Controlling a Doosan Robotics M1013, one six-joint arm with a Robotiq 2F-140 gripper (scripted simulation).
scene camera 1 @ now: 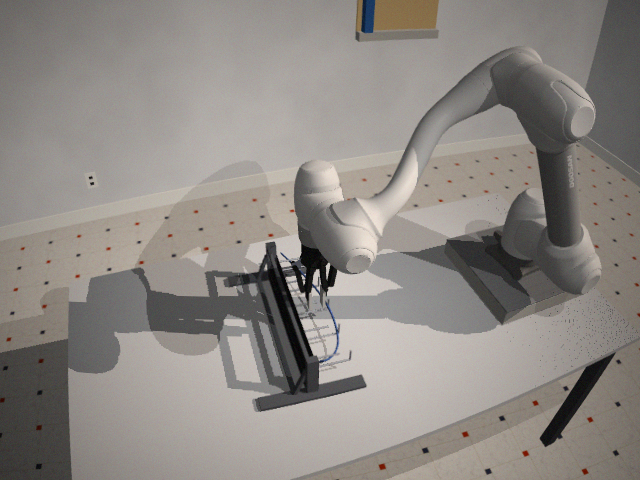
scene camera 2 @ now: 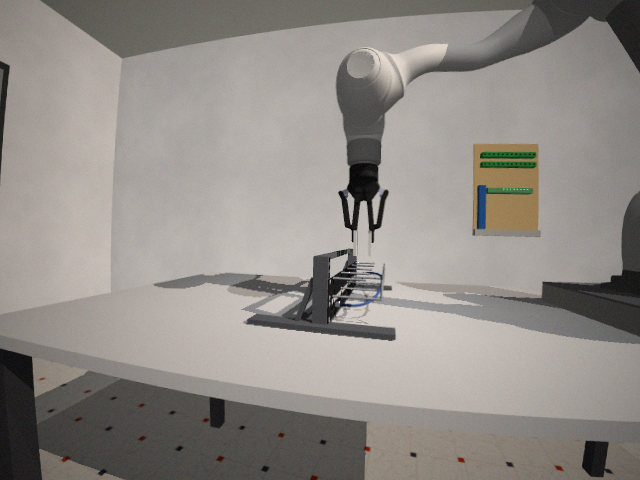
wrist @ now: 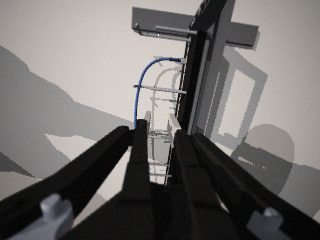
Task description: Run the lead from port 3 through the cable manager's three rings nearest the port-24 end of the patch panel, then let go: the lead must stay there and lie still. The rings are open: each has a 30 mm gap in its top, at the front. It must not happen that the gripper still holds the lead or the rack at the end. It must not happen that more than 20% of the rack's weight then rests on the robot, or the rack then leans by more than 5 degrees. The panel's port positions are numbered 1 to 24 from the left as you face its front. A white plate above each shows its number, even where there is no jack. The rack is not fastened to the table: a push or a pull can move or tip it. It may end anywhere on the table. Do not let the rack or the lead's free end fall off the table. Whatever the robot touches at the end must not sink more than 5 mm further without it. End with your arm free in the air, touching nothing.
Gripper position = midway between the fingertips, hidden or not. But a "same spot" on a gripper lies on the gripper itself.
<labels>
gripper: scene camera 1; scene camera 2; wrist 159, 119
same spot on gripper: (scene camera 2: 343, 194) = (scene camera 1: 298, 269)
</labels>
